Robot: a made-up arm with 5 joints.
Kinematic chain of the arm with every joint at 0, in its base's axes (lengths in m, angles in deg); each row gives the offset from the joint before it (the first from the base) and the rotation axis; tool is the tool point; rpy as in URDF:
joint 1: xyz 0 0 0.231 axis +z
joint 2: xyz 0 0 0 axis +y
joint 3: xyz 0.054 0 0.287 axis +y
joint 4: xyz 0.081 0 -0.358 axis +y
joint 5: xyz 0.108 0 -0.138 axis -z
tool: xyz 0 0 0 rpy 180 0 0
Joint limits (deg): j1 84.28..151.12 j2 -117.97..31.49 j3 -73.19..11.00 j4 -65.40..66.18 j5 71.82..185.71
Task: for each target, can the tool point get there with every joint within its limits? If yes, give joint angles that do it. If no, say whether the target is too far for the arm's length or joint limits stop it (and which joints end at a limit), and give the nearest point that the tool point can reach.
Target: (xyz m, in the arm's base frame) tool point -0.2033 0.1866 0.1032
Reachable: yes | joints 137.46 10.27 2.53 -53.74 120.25
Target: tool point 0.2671 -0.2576 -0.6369
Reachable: no: too far | nearest point 0.0398 -0.0384 -0.0330 | short by 0.681 m
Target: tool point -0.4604 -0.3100 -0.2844
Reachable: no: joint limits stop it (at a limit: joint 1, joint 2) | nearest point -0.2088 0.1151 -0.0931 | short by 0.530 m
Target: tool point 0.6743 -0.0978 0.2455
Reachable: no: joint limits stop it (at a limit: joint 1, joint 2, joint 3, joint 4) | nearest point 0.5139 -0.2835 0.4067 | short by 0.294 m
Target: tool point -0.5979 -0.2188 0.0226
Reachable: no: joint limits stop it (at a limit: joint 1) | nearest point -0.3659 0.2018 0.0226 | short by 0.480 m
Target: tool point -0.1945 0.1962 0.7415
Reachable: yes | joints 134.75 -45.57 -51.82 -10.22 171.31
